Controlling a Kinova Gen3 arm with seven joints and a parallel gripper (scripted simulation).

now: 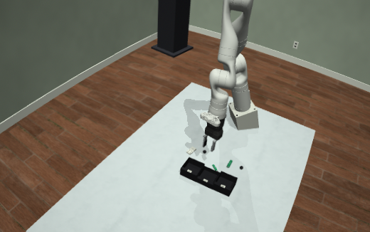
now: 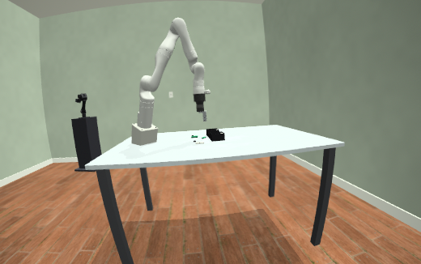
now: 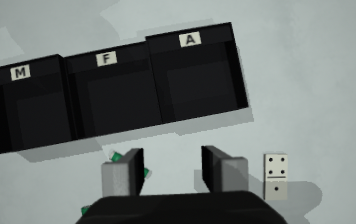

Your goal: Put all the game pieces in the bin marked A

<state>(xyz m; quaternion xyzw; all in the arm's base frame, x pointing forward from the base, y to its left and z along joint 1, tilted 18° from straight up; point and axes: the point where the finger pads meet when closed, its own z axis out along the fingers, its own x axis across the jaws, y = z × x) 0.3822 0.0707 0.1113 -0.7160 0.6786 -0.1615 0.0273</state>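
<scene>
The white domino is 30 mm behind my hand, 110 mm to the right of it and 140 mm below it. Also, from my hand: black three-compartment bin 60 mm ahead, 60 mm to the left, 120 mm below; green item 20 mm behind, 50 mm to the left, 140 mm below.
</scene>
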